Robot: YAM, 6 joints.
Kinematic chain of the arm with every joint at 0, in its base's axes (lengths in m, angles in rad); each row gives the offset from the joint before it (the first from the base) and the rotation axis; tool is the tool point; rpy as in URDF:
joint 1: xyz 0 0 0.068 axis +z
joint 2: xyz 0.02 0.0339 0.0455 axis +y
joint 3: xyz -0.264 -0.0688 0 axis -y
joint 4: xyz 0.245 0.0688 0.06 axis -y
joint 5: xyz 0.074 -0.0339 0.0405 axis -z
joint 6: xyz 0.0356 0 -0.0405 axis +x
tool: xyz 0 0 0 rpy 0 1.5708 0
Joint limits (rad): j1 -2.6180..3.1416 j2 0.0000..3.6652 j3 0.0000..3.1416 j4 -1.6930..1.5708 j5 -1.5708..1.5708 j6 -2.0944..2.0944
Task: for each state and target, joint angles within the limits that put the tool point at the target. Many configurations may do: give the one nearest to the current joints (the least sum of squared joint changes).
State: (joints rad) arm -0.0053 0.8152 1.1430 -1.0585 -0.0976 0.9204
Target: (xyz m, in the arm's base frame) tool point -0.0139 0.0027 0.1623
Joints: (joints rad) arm 0.3091 0.0000 0.4125 -1.6930 -0.1922 0.9204
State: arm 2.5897 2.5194 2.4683 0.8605 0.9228 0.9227
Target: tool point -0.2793 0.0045 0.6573
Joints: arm 3.1416 2.0561 2.7445 1.0193 0.1268 0.9227
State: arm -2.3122 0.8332 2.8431 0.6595 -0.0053 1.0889
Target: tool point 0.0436 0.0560 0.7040
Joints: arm -2.2485 1.1044 2.2371 0.6386 0.0322 1.0889
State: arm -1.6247 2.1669 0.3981 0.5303 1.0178 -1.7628
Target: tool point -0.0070 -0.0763 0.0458
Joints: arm -1.1813 1.7464 0.0000 -0.0127 1.4781 -1.7628
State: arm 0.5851 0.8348 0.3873 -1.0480 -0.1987 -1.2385
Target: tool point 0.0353 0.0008 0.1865
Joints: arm 0.1972 0.4848 0.4807 -1.5382 0.1731 -1.2385
